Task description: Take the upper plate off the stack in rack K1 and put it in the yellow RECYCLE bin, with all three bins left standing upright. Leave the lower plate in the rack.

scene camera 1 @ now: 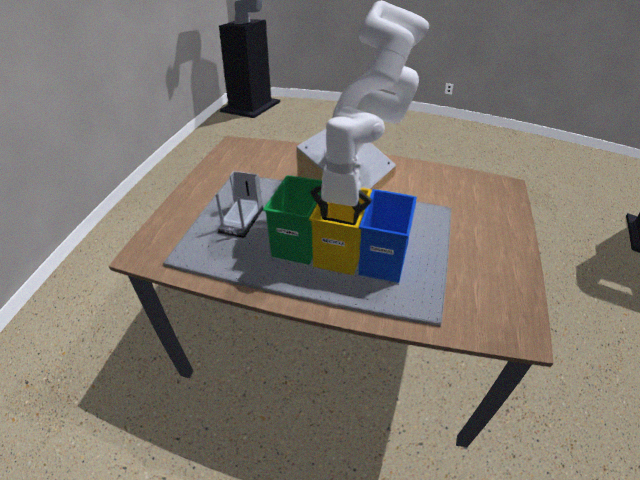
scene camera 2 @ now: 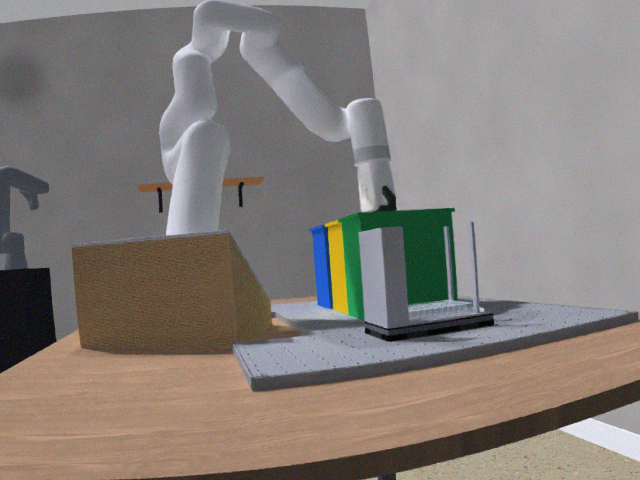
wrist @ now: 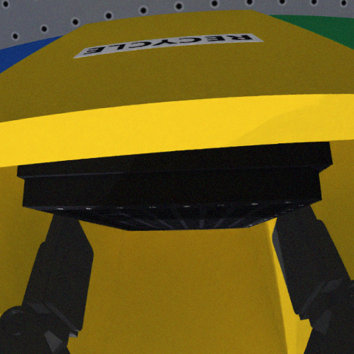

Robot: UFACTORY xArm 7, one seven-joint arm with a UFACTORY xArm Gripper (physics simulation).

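Frame: origin at the arm's base, x ahead, y left, z up, level; metres.
Where they show: gripper, fingertip midpoint: (scene camera 1: 340, 220); arm's base, origin of the base link: (scene camera 2: 188, 269).
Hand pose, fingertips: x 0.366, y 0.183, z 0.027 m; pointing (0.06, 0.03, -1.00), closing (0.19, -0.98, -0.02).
Note:
Things, the pixels of their top centre, and the offset from my fingertips. Level surfaces: height alone.
- yellow RECYCLE bin, middle of its top: (scene camera 2: 374, 219) (scene camera 1: 342, 203) dx -0.018, dy -0.004, dz +0.045 m
- rack K1, middle of its top: (scene camera 2: 422, 226) (scene camera 1: 235, 185) dx +0.004, dy -0.368, dz +0.008 m
- green bin, middle of its top: (scene camera 2: 395, 213) (scene camera 1: 296, 194) dx +0.004, dy -0.136, dz +0.045 m
- blue bin, middle of its top: (scene camera 2: 354, 224) (scene camera 1: 389, 210) dx -0.050, dy +0.124, dz +0.045 m
- grey perforated board, its level: dz -0.135 m
My gripper (scene camera 1: 339, 220) (wrist: 180, 223) is shut on the black upper plate (wrist: 175, 187), which is tilted between the two fingers. The fingers reach into the mouth of the yellow RECYCLE bin (scene camera 1: 336, 255) (scene camera 2: 337, 263) (wrist: 175, 72). In the wrist view the plate is close to the bin's labelled front wall; whether they touch I cannot tell. In scene camera 2 the green bin hides the plate and fingertips. The pale lower plate (scene camera 1: 240, 212) (scene camera 2: 439, 308) sits in rack K1 (scene camera 1: 245, 184) (scene camera 2: 381, 273). All three bins stand upright.
The green bin (scene camera 1: 289, 240) (scene camera 2: 423, 253) (wrist: 330, 29) and the blue bin (scene camera 1: 382, 260) (scene camera 2: 321, 268) (wrist: 20, 57) stand close on either side of the yellow one, on a grey perforated board (scene camera 1: 217, 258) (scene camera 2: 320, 366). The arm's base block (scene camera 2: 155, 297) is behind them.

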